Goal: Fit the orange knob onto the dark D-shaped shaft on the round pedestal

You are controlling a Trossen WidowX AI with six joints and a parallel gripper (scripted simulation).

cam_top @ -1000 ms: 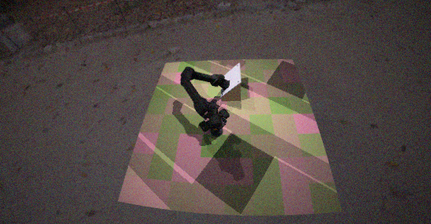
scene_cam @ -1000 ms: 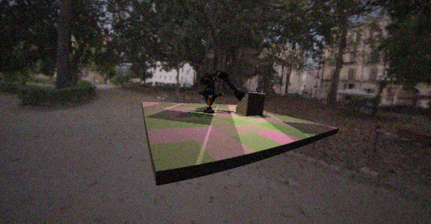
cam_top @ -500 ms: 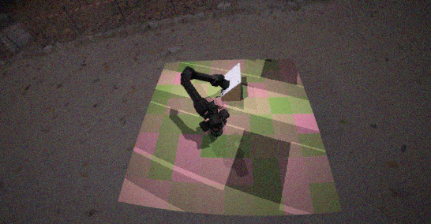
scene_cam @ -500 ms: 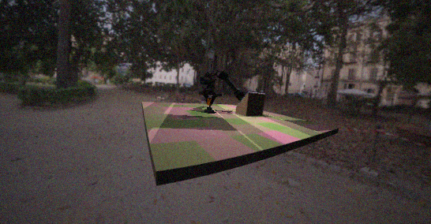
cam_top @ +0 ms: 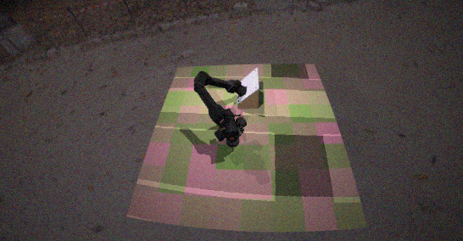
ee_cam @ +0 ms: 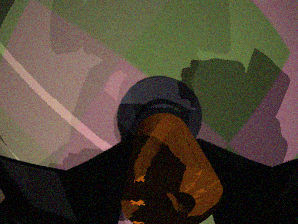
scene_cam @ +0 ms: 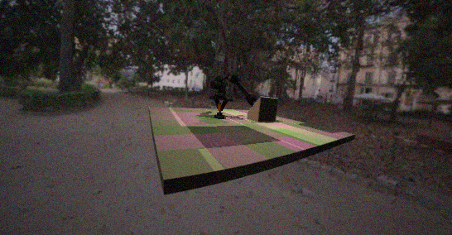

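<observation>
My gripper tip is now 20 mm below the orange knob. Also, from my gripper tip: round dark pedestal: 40 mm below.
</observation>
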